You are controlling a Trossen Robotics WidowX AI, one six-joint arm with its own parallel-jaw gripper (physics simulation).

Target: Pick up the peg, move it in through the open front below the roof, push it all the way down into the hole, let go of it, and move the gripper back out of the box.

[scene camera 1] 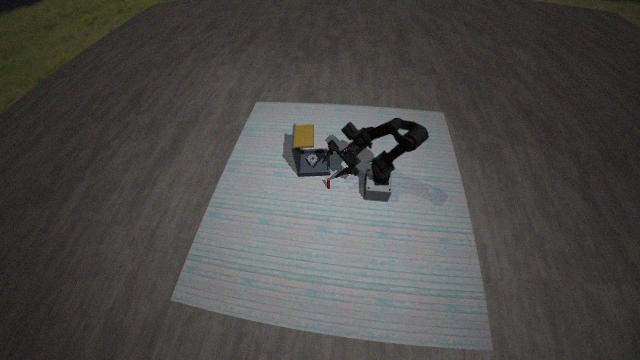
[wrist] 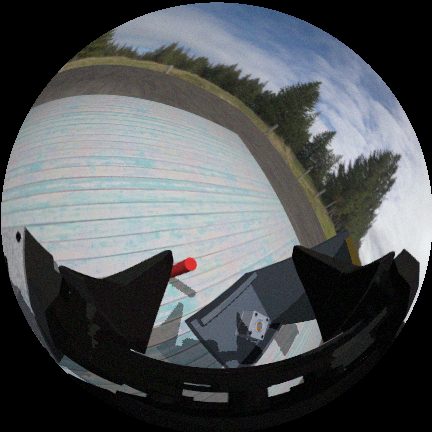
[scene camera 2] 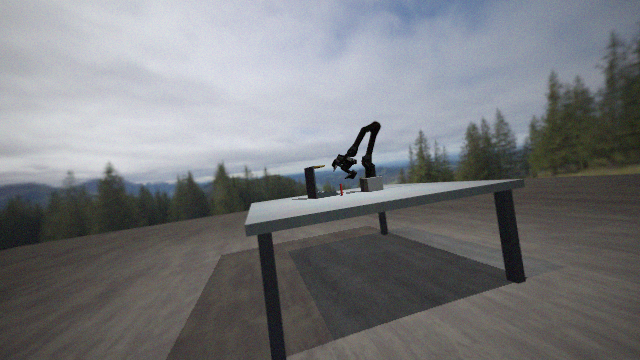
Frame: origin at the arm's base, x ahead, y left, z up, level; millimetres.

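Seen in the pictures: gripper, fingertip midpoint: point(scene camera 1: 328, 170) point(wrist: 234, 255) point(scene camera 2: 339, 174); arm's base, origin of the base link: point(scene camera 1: 380, 179) point(scene camera 2: 371, 177).
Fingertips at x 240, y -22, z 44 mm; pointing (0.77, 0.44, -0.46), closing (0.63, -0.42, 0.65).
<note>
Offsets run from my fingertips to a thing's top centre. "pt": to the spot under its first point. Level surfaces: height alone.
The red peg @(62 mm down, 4 mm ahead, 8 mm left) point(scene camera 1: 328, 184) point(scene camera 2: 341, 190) point(wrist: 184, 267) stands upright on the table beside the box. In the wrist view its lower part is hidden behind the left finger. The dark box @(82 mm up, 84 mm ahead, 144 mm right) point(scene camera 1: 320, 171) point(scene camera 2: 311, 184) point(wrist: 217, 320) has a tall wall and a yellow roof @(pt 82 mm up, 111 mm ahead, 134 mm right) point(scene camera 1: 304, 136) point(scene camera 2: 316, 167) point(wrist: 353, 251). A light block with the hole @(101 mm down, 92 mm ahead, 154 mm right) point(scene camera 1: 312, 159) point(wrist: 258, 326) sits on the box floor under the roof's level; no peg shows in it. My gripper point(scene camera 1: 329, 169) point(scene camera 2: 341, 173) point(wrist: 234, 255) is open and empty, above the table near the peg and the box's edge.
The arm's grey base point(scene camera 1: 377, 193) point(scene camera 2: 371, 184) stands on the table to the right of the peg and box in both scene views. The striped table top @(142 mm down) point(scene camera 1: 325, 260) point(wrist: 150, 200) extends around them, and shadows of the arm fall on it.
</note>
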